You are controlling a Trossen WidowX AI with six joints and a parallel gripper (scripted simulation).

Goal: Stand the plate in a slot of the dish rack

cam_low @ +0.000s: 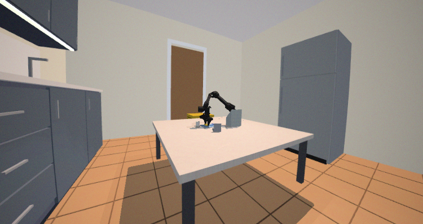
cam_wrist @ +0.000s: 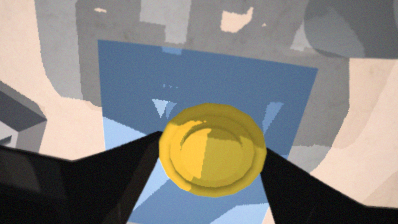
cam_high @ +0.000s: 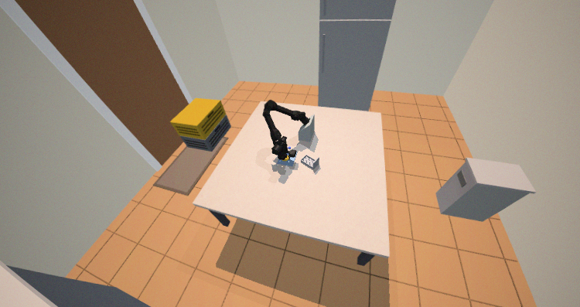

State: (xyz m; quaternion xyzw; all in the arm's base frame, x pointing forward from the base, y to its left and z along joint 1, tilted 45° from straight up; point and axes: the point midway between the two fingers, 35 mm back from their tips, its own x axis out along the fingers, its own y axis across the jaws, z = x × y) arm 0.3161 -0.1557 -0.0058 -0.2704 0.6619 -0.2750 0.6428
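Now: gripper tip 20 mm past the light blue mat and 10 mm to the right of it. Also, from my gripper tip: grey dish rack 10 mm behind, 200 mm to the left, 20 mm above; then yellow plate 10 mm above.
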